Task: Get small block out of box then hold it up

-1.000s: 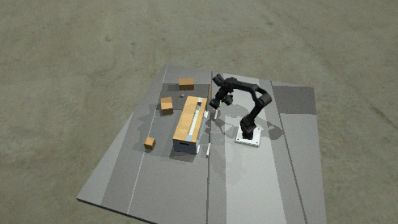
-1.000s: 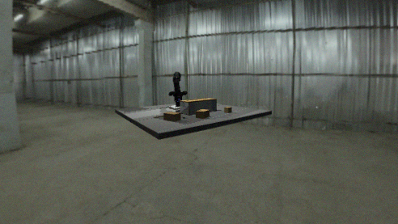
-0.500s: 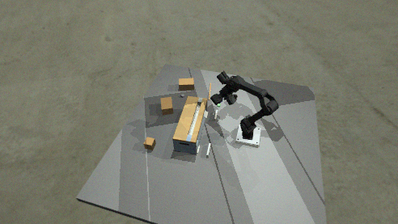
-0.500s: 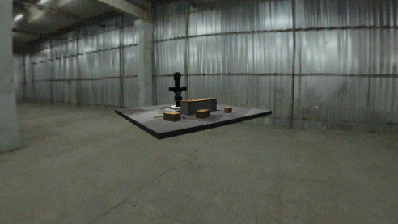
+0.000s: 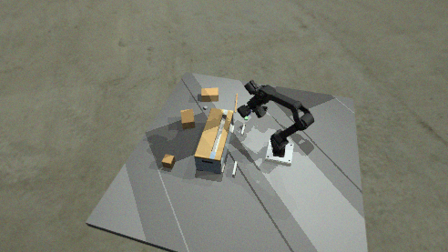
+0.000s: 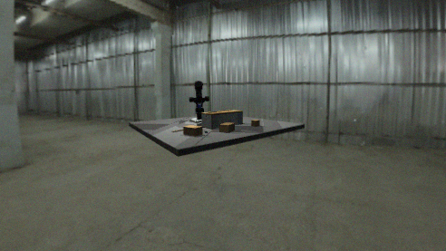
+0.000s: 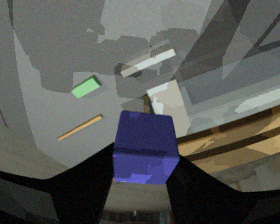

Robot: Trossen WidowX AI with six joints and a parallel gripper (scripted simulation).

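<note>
Now: the blue block 10 mm behind my gripper tip, 10 mm to the left of it and 10 mm above it. Also, from my gripper tip: green patch: 10 mm ahead, 130 mm to the right, 170 mm below; then thin stick: 110 mm ahead, 250 mm to the right, 170 mm below.
</note>
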